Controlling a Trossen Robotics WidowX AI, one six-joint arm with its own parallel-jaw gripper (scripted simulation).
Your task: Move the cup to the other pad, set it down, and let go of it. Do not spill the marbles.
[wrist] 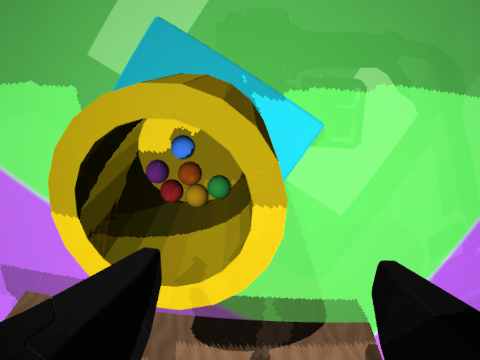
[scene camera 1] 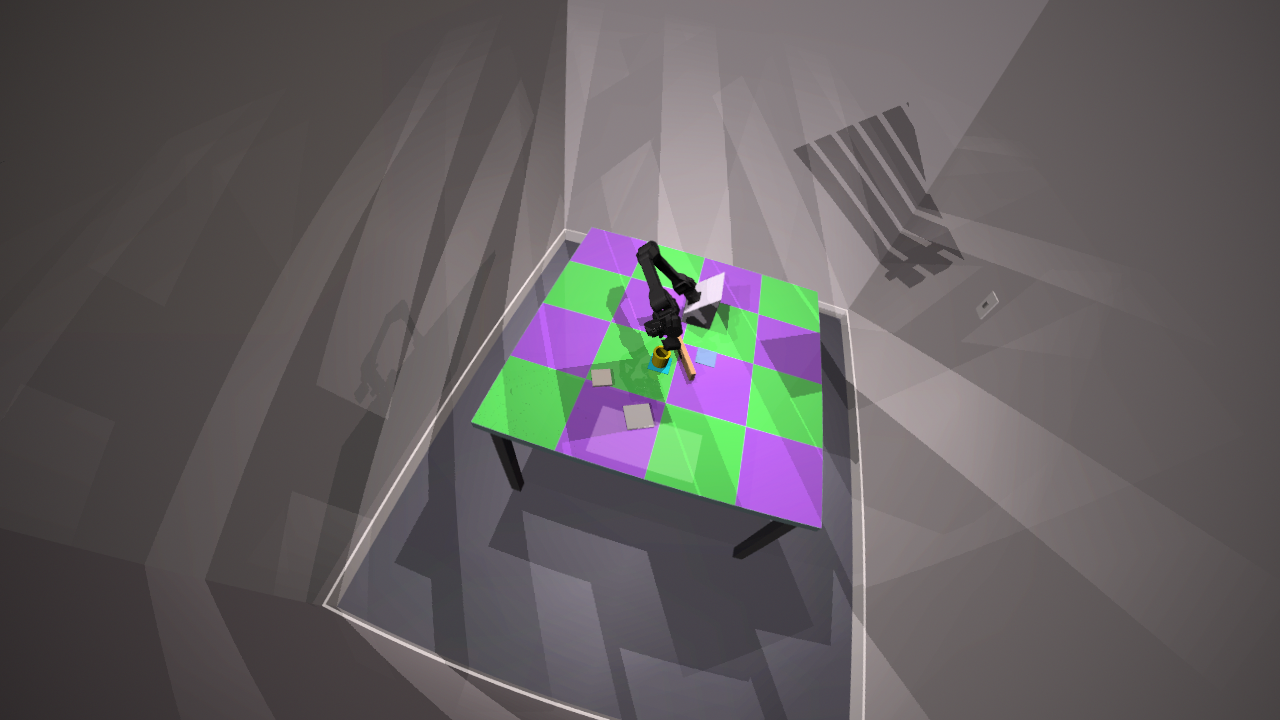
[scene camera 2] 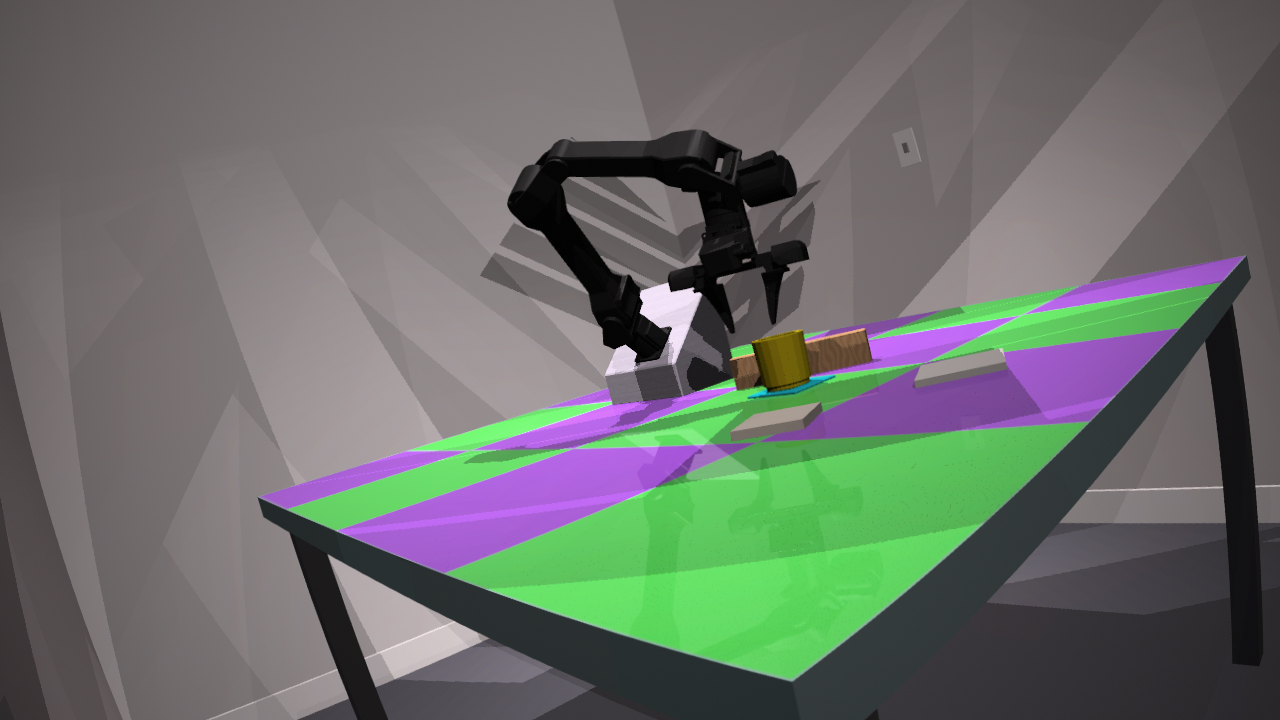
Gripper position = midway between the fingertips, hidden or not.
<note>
My gripper [scene camera 2: 753, 328] is open, with nothing in its grasp.
My gripper shows as well in the wrist view [wrist: 269, 272].
</note>
